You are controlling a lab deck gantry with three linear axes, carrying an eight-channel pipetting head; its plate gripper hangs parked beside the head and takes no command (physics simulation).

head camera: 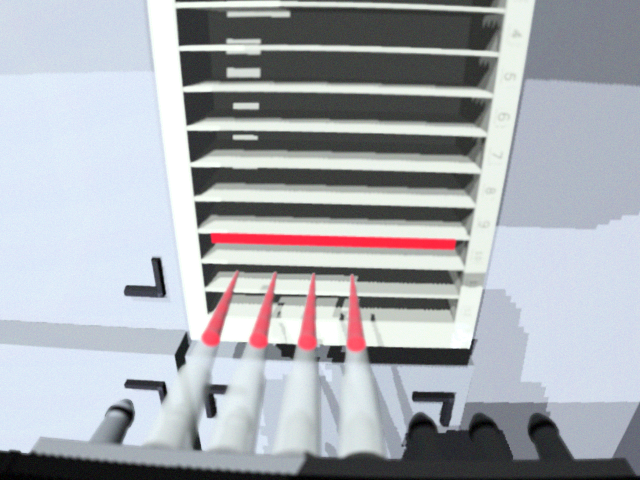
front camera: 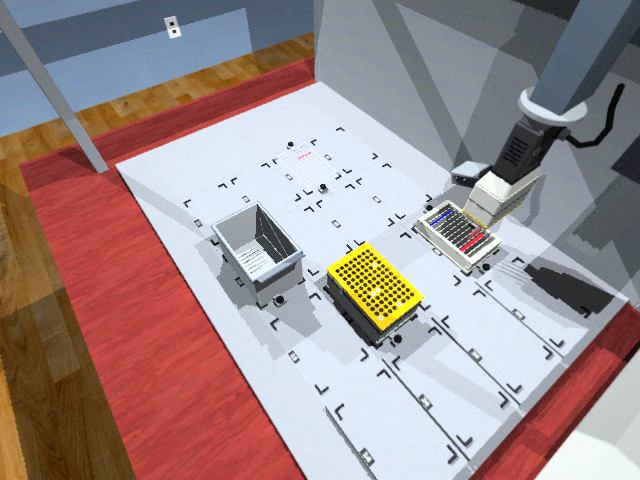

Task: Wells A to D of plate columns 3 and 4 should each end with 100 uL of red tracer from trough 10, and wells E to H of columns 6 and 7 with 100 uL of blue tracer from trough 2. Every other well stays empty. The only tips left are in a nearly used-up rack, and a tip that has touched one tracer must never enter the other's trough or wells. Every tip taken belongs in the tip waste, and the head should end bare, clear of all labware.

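Observation:
My pipetting head [front camera: 516,152] is over the white trough block [front camera: 448,255] [head camera: 178,155]. In the head view four neighbouring channels carry tips filled with red; one bare nozzle [head camera: 119,410] is left of them, three to the right. The tip ends appear over the block's near end, beyond the red trough 10 [front camera: 472,242] [head camera: 333,240]. Their exact height is unclear. Blue tracer [front camera: 442,217] lies near the block's other end. The clear plate [front camera: 310,170] shows one short red row of wells [front camera: 305,155]. Several pale tips remain in the yellow rack [front camera: 383,326]. The parked plate gripper's fingers cannot be made out.
The grey tip waste bin [front camera: 281,284] stands left of the yellow rack, with high walls. A grey part [front camera: 469,174] juts out beside the head. Black corner brackets mark the deck positions. A grey post [front camera: 56,93] stands at the deck's far left.

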